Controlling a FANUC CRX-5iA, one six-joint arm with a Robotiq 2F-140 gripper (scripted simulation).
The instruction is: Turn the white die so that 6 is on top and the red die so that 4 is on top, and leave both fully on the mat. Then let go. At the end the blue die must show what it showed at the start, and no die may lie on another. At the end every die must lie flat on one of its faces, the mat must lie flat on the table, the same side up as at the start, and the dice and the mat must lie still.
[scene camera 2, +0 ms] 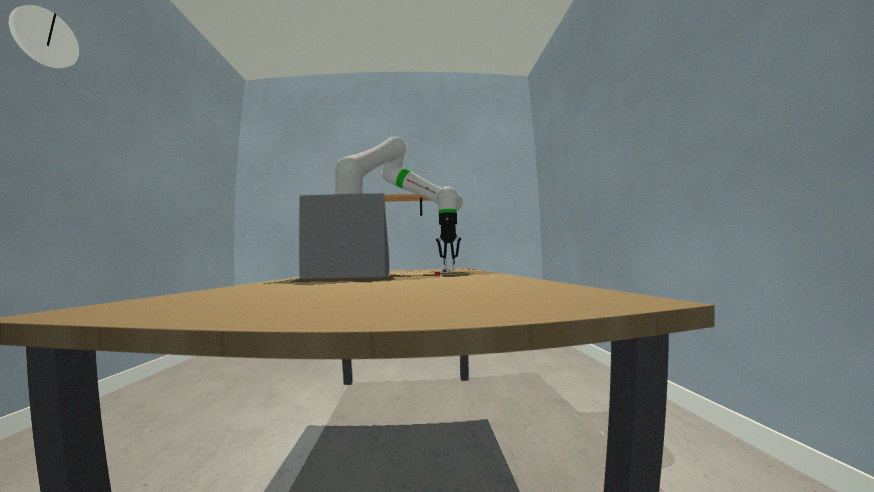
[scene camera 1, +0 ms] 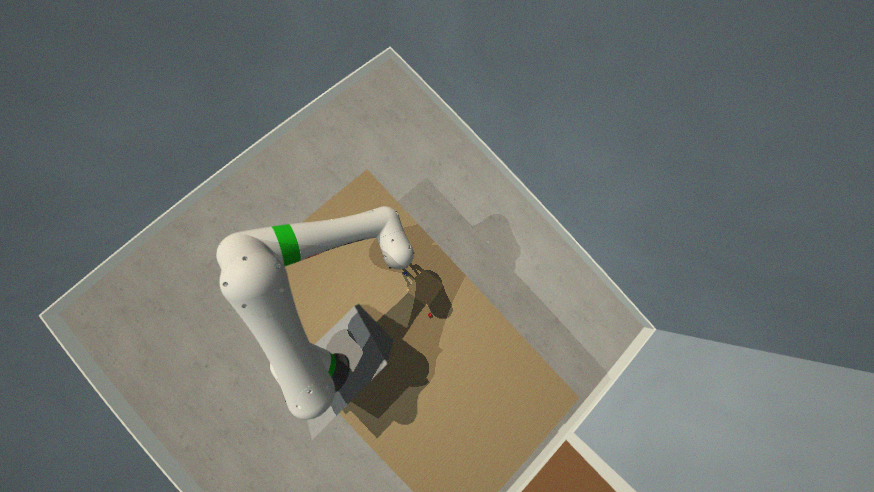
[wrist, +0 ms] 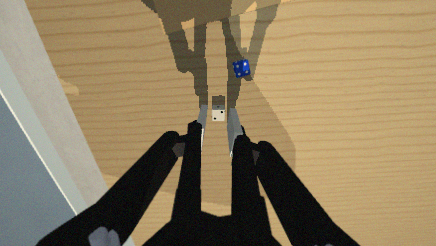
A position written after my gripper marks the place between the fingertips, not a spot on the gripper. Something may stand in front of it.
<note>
In view: my gripper [wrist: 217,116] and a tan mat [scene camera 1: 425,287].
</note>
